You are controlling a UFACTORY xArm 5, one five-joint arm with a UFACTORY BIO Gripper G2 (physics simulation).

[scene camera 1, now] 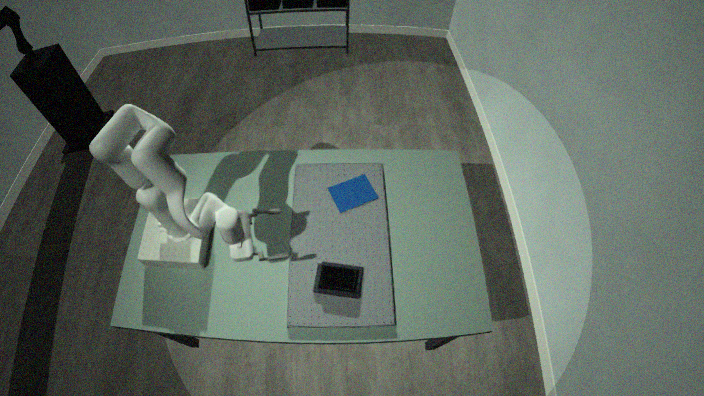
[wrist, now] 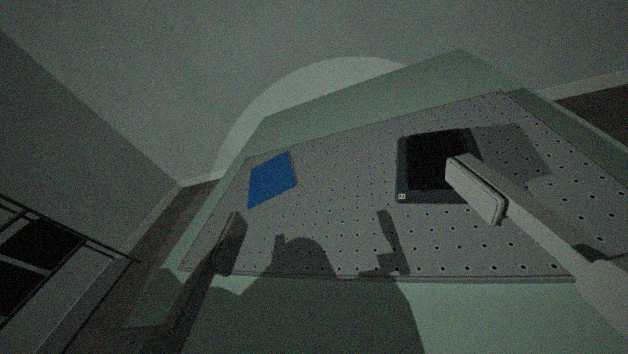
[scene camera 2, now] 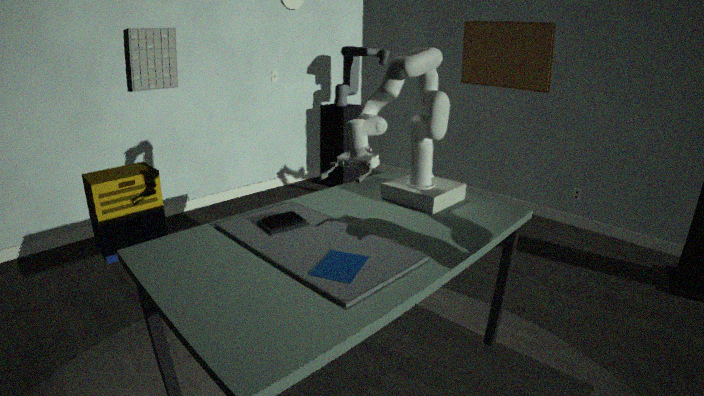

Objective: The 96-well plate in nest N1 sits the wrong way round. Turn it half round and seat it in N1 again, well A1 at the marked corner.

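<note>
The 96-well plate [scene camera 1: 340,278] [scene camera 2: 283,219] [wrist: 427,162] looks near black and sits inside the dark frame of nest N1 [scene camera 1: 336,294] [scene camera 2: 273,232] [wrist: 402,167]. A small white A1 label [wrist: 401,196] marks the nest's near left corner in the wrist view. The plate's own A1 well cannot be made out. My gripper [scene camera 1: 284,235] [scene camera 2: 343,178] [wrist: 345,192] is open and empty. It is in the air on the robot's side of the nest, apart from it. In the wrist view the right finger overlaps part of the nest and plate.
A blue rectangular piece [scene camera 1: 353,193] [scene camera 2: 340,266] [wrist: 271,180] lies askew on the perforated grey board [scene camera 1: 340,235] [scene camera 2: 300,250] [wrist: 345,167], away from the nest. The arm's white base block [scene camera 1: 170,252] [scene camera 2: 440,197] stands on the green table [scene camera 1: 430,240] [scene camera 2: 210,300] [wrist: 435,75].
</note>
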